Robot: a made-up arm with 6 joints. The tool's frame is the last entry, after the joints.
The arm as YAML. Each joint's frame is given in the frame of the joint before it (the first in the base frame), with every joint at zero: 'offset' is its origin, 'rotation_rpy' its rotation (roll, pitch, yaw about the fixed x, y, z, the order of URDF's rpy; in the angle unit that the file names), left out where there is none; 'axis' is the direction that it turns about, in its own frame. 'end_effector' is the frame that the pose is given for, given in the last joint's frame.
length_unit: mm
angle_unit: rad
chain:
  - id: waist
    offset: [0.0, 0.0, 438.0]
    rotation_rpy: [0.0, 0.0, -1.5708]
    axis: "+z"
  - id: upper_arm
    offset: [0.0, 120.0, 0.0]
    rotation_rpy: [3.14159, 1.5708, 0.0]
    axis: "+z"
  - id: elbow
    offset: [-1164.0, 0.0, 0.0]
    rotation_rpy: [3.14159, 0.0, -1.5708]
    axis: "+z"
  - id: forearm
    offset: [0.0, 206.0, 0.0]
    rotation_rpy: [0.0, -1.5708, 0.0]
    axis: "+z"
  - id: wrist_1
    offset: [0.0, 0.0, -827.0]
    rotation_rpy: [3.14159, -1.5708, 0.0]
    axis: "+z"
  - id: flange
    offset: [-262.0, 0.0, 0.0]
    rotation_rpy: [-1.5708, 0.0, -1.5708]
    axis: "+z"
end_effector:
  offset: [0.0, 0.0, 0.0]
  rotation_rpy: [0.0, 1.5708, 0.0]
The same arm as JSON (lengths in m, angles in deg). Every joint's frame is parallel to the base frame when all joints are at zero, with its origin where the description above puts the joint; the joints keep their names.
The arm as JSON. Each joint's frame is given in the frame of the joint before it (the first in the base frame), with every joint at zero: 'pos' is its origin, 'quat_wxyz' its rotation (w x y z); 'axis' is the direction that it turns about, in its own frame. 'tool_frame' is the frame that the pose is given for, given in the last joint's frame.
{"length_unit": "m", "angle_unit": "deg", "joints": [{"joint": "waist", "pos": [0.0, 0.0, 0.438], "quat_wxyz": [1.0, 0.0, 0.0, 0.0], "axis": "+z"}, {"joint": "upper_arm", "pos": [0.12, 0.0, 0.0], "quat_wxyz": [1.0, 0.0, 0.0, 0.0], "axis": "+y"}, {"joint": "elbow", "pos": [0.0, 0.0, 1.164], "quat_wxyz": [1.0, 0.0, 0.0, 0.0], "axis": "-y"}, {"joint": "forearm", "pos": [0.0, 0.0, 0.206], "quat_wxyz": [1.0, 0.0, 0.0, 0.0], "axis": "-x"}, {"joint": "wrist_1", "pos": [0.827, 0.0, 0.0], "quat_wxyz": [1.0, 0.0, 0.0, 0.0], "axis": "-y"}, {"joint": "flange", "pos": [0.262, 0.0, 0.0], "quat_wxyz": [1.0, 0.0, 0.0, 0.0], "axis": "-x"}], "tool_frame": {"pos": [0.0, 0.0, 0.0], "quat_wxyz": [1.0, 0.000002, 0.000002, -0.000006]}}
